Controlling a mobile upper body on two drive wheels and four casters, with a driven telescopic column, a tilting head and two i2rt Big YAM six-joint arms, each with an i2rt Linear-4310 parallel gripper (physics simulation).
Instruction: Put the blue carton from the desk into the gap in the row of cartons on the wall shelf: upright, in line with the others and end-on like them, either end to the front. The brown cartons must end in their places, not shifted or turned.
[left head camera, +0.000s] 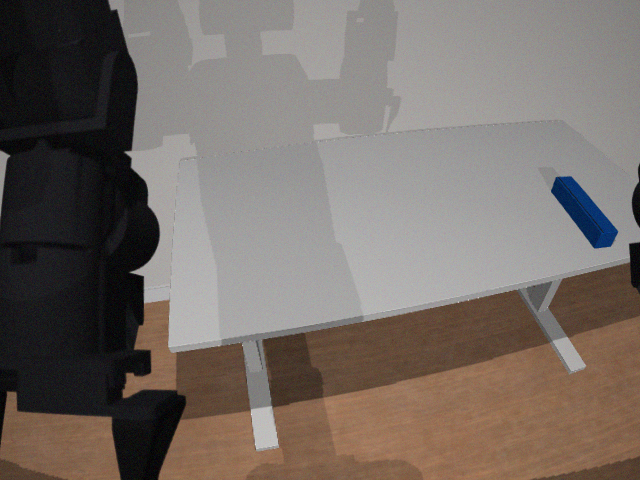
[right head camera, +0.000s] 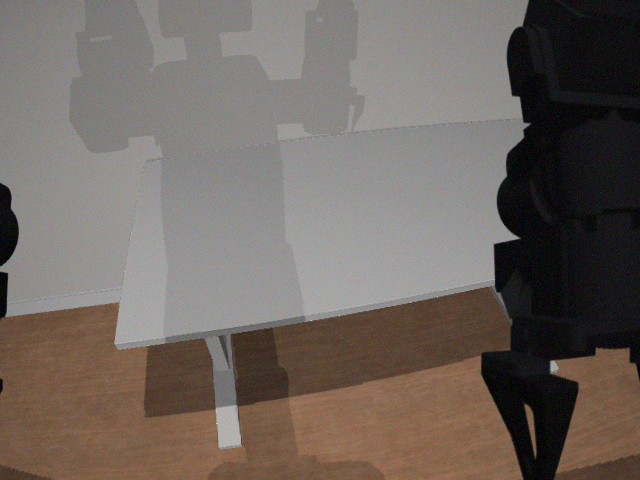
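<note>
The blue carton (left head camera: 584, 211) lies on its long side on the right part of the white desk (left head camera: 423, 227) (right head camera: 382, 222), slanting from back left to front right in the left head view. In the right head view it does not show; the right arm covers that part of the desk. My left gripper (left head camera: 67, 459) is open and empty, low at the left of the left head view, apart from the carton. My right gripper (right head camera: 591, 439) is open and empty, low at the right of the right head view. The wall shelf and the brown cartons do not show.
A pale wall (left head camera: 491, 62) (right head camera: 439, 62) stands behind the desk and carries the robot's shadow. White desk legs (left head camera: 263, 413) (right head camera: 227, 413) stand on the wooden floor (left head camera: 413, 413) (right head camera: 387, 423). My dark arms flank the desk at both sides.
</note>
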